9 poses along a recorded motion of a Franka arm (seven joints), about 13 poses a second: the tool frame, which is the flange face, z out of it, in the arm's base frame.
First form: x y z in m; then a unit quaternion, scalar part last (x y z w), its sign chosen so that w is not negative.
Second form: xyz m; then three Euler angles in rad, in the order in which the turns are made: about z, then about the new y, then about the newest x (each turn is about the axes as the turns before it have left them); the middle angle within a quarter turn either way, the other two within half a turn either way. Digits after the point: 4 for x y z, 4 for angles.
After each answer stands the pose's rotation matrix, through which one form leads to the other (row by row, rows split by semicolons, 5 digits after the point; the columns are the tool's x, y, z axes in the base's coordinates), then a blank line. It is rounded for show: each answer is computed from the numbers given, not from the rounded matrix.
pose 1, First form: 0.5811, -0.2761, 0.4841, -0.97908, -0.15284, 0.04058, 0.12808
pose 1, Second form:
0.5811, -0.2761, 0.4841, 0.3151, 0.0403, -2.8750
0.94999 0.28889 -0.11861; 0.30968 -0.92047 0.23839; -0.04031 -0.26320 -0.96390

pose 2, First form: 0.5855, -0.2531, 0.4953, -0.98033, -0.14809, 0.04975, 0.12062
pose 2, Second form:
0.5855, -0.2531, 0.4953, 0.3078, 0.0619, -2.8871
0.95119 0.27835 -0.13327; 0.30236 -0.92704 0.22176; -0.06182 -0.25123 -0.96595

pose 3, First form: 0.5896, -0.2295, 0.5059, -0.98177, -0.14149, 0.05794, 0.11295
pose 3, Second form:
0.5896, -0.2295, 0.5059, 0.2962, 0.0819, -2.9003
0.95325 0.26473 -0.14573; 0.29091 -0.93445 0.20538; -0.08180 -0.23818 -0.96777

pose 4, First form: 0.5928, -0.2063, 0.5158, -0.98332, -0.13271, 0.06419, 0.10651
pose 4, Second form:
0.5928, -0.2063, 0.5158, 0.2796, 0.0981, -2.9120
0.95654 0.24732 -0.15451; 0.27467 -0.94209 0.19243; -0.09797 -0.22651 -0.96907

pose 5, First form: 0.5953, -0.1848, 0.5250, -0.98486, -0.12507, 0.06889, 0.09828
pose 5, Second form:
0.5953, -0.1848, 0.5250, 0.2646, 0.1113, -2.9278
0.95922 0.23281 -0.16028; 0.25989 -0.94940 0.17635; -0.11111 -0.21082 -0.97119

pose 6, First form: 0.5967, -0.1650, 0.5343, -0.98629, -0.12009, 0.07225, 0.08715
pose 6, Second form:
0.5967, -0.1650, 0.5343, 0.2541, 0.1219, -2.9497
0.96072 0.22429 -0.16345; 0.24948 -0.95597 0.15456; -0.12159 -0.18926 -0.97437

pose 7, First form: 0.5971, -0.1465, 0.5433, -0.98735, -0.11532, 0.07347, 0.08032
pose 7, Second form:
0.5971, -0.1465, 0.5433, 0.2439, 0.1269, -2.9637
0.96261 0.21592 -0.16360; 0.23952 -0.96050 0.14166; -0.12656 -0.17555 -0.97630

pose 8, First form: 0.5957, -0.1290, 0.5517, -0.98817, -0.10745, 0.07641, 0.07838
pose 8, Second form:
0.5957, -0.1290, 0.5517, 0.2284, 0.1346, -2.9678
0.96523 0.20038 -0.16785; 0.22433 -0.96462 0.13848; -0.13417 -0.17132 -0.97604

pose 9, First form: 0.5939, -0.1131, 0.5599, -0.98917, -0.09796, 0.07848, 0.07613
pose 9, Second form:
0.5939, -0.1131, 0.5599, 0.2093, 0.1408, -2.9732
0.96849 0.18185 -0.17017; 0.20575 -0.96922 0.13523; -0.14034 -0.16599 -0.97609

